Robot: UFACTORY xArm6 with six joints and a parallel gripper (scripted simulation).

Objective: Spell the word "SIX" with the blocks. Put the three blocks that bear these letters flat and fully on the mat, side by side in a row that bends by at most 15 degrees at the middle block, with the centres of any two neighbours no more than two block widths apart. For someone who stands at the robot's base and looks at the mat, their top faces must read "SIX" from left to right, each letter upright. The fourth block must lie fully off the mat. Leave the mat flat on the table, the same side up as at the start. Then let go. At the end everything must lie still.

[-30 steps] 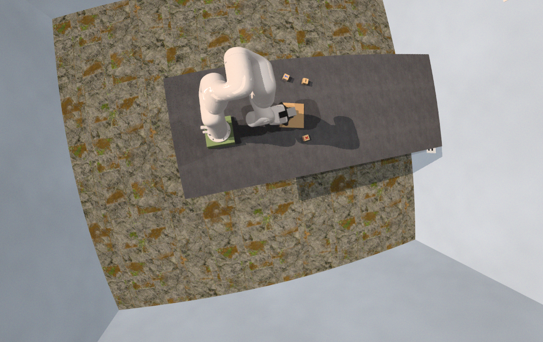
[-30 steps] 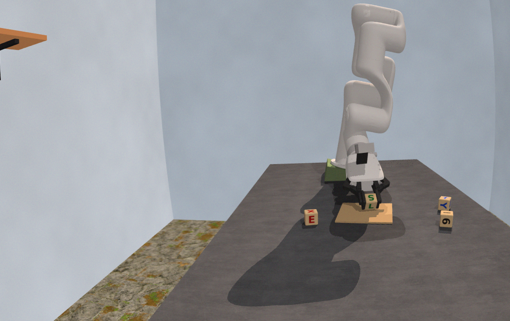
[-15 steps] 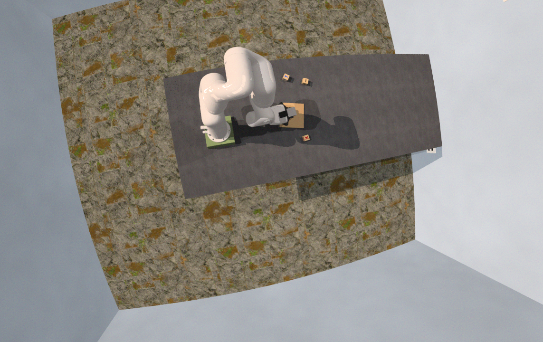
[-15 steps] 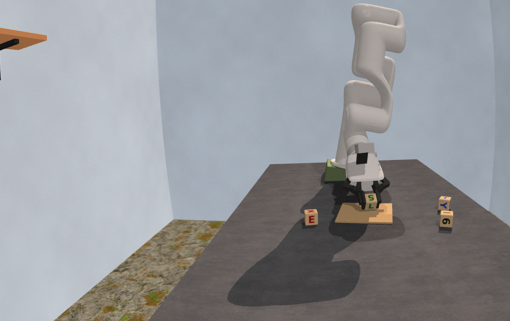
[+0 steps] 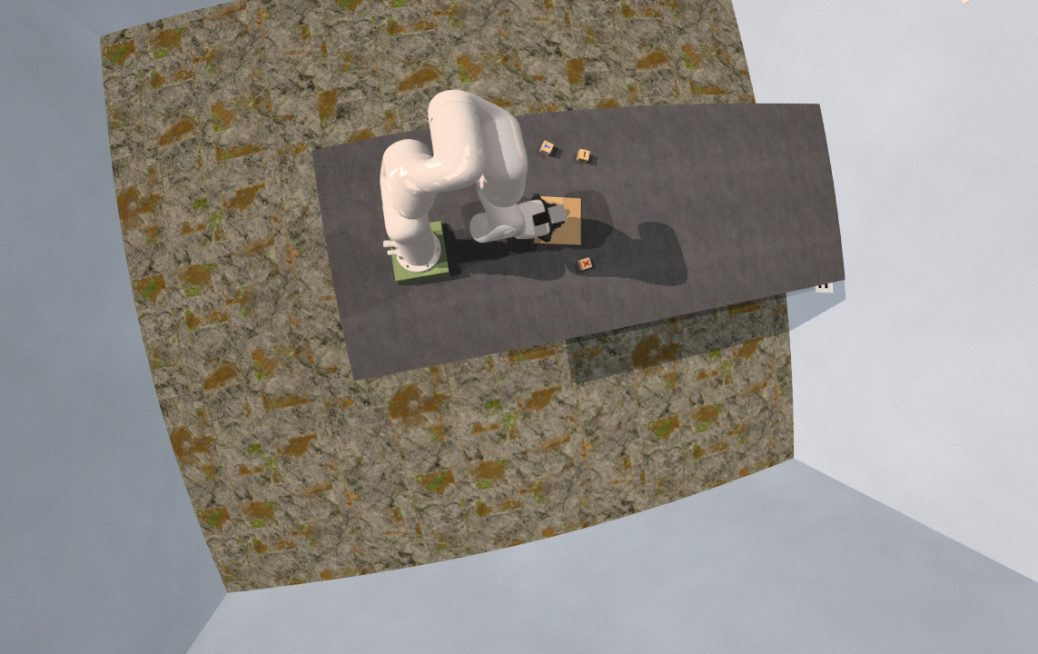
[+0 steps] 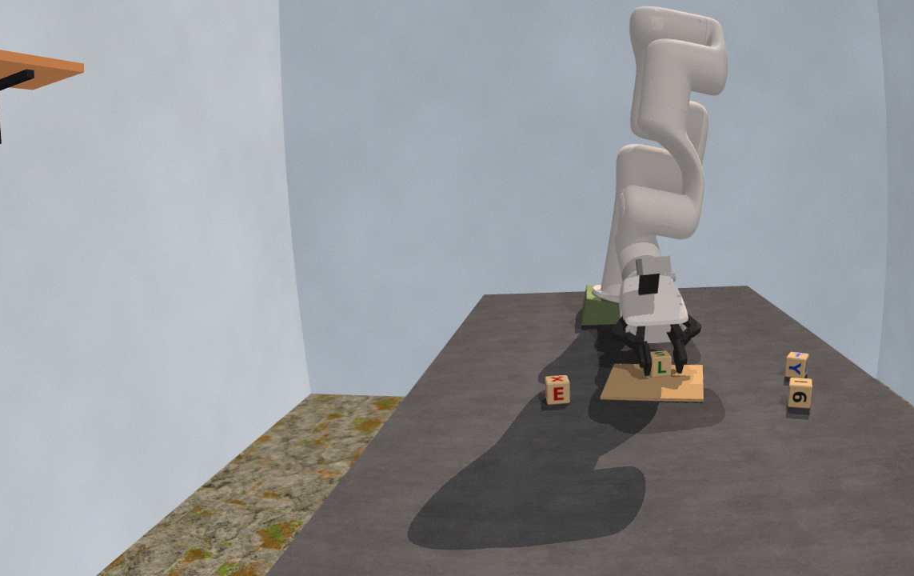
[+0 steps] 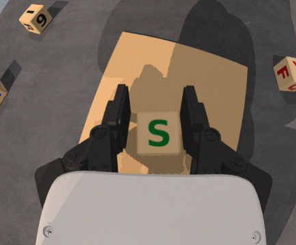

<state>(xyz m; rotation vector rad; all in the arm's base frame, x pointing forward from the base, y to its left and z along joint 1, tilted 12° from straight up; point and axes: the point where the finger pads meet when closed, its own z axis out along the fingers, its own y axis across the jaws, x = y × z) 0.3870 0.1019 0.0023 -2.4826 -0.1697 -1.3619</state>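
Now: hand 1 cm to the left of the S block, 1 cm past it and 1 cm above it. From my hand the other things lie so: X block: 14 cm to the right, 9 cm ahead, 2 cm below; then tan mat: 3 cm below, 2 cm ahead, 1 cm to the right; then blue-lettered block: 21 cm to the left, 2 cm below, 2 cm behind.
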